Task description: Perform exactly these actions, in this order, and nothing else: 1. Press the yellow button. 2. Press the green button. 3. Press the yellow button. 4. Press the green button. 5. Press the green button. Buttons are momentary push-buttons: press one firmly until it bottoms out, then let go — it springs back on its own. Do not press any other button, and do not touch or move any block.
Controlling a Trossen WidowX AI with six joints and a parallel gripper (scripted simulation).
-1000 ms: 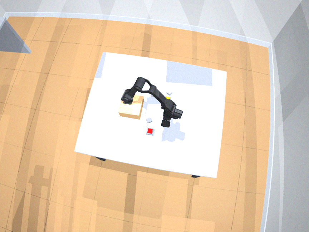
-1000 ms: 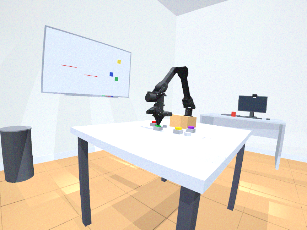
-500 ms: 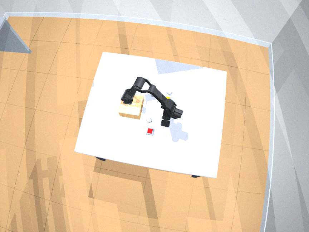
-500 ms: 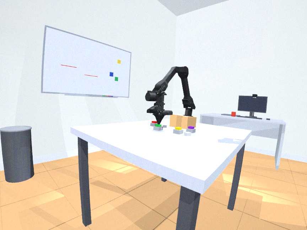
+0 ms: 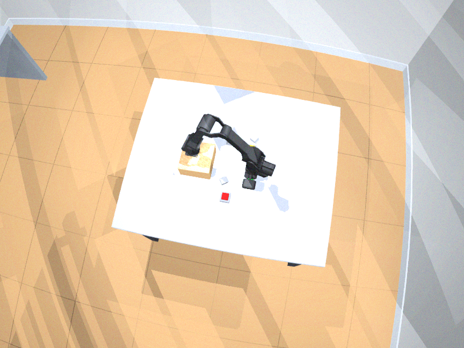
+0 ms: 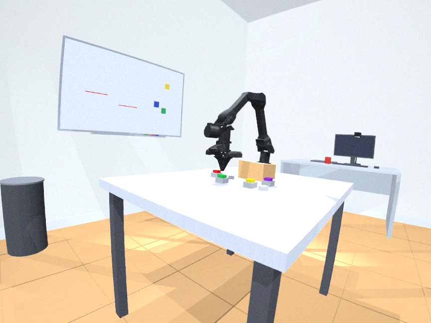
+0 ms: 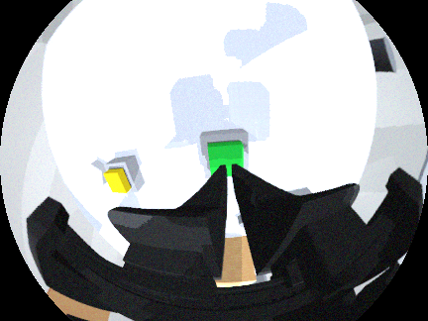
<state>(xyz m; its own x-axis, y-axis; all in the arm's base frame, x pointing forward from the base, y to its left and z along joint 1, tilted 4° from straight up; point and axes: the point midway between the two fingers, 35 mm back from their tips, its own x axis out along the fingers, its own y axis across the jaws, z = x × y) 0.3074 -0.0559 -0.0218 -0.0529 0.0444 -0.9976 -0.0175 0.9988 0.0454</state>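
The green button lies 3 cm below my gripper tip. The rest, counted from my gripper tip: yellow button (15 cm to the left, 3 cm below, 2 cm behind); then red button (13 cm to the right, 10 cm behind, 3 cm below); then small grey block (13 cm behind, 5 cm below, 4 cm to the right).
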